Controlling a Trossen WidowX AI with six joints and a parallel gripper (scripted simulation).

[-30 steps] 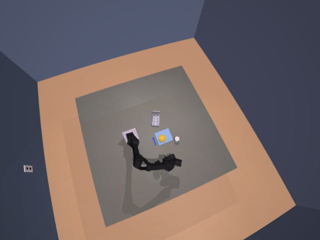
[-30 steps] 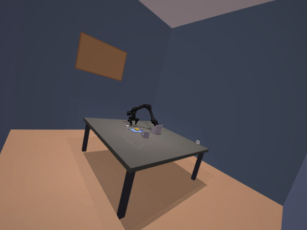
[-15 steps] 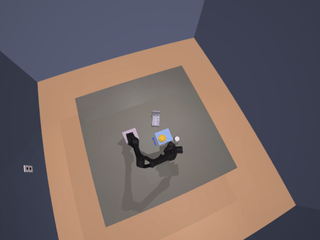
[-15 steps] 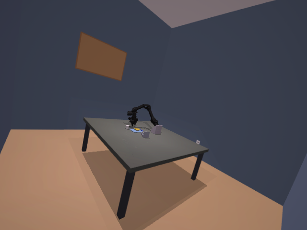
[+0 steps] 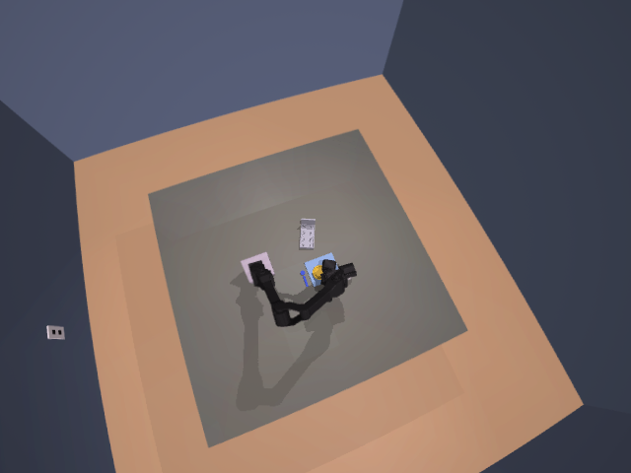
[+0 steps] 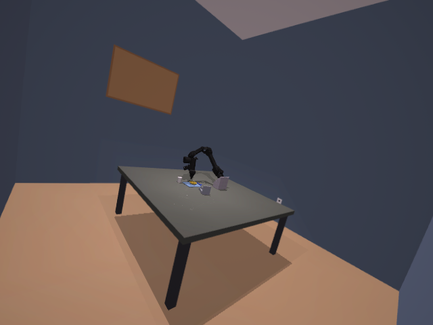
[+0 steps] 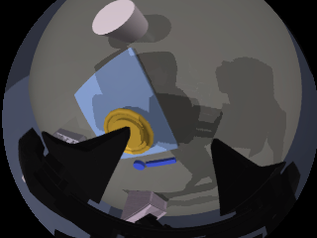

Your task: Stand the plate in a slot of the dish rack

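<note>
Right now my gripper tip is 6 cm to the right of the yellow plate and 3 cm above it. From my gripper tip the other things lie so: blue utensil (8 cm behind, 7 cm to the left, 4 cm below); blue mat (2 cm ahead, 8 cm to the left, 4 cm below); white cup (13 cm ahead, 1 cm to the left, 2 cm below).
</note>
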